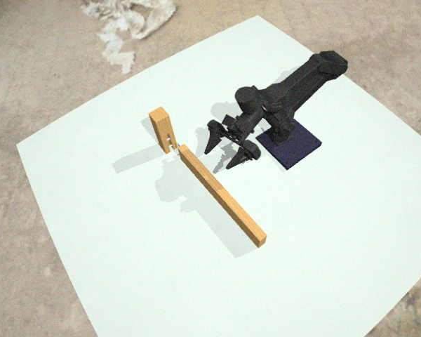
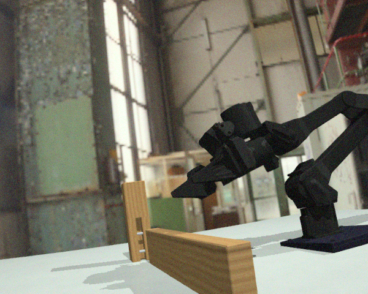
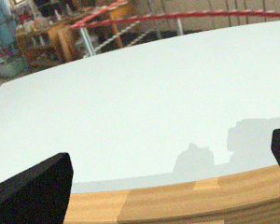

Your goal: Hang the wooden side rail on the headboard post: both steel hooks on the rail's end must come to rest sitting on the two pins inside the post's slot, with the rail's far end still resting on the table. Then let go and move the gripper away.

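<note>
My gripper tip is 220 mm to the left of the wooden headboard post, 80 mm short of it and 60 mm above it.
</note>
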